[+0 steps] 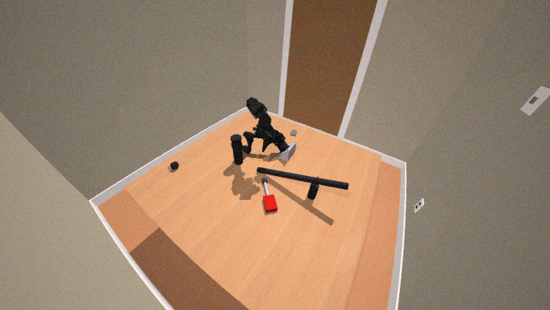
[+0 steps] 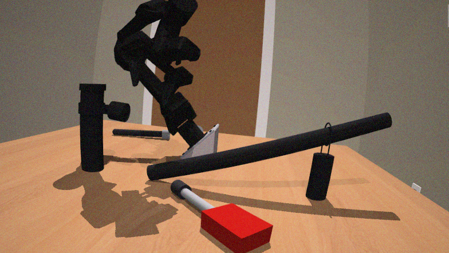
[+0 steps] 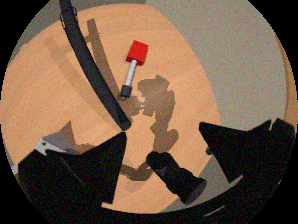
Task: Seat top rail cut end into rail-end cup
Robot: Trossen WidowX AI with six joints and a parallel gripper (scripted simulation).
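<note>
Now: the red-headed mallet 170 mm below my gripper tip, 140 mm to the left of it and 90 mm ahead of it. From my gripper tip the other things lie so: short black line post: 360 mm to the left, 80 mm below, 40 mm behind.
</note>
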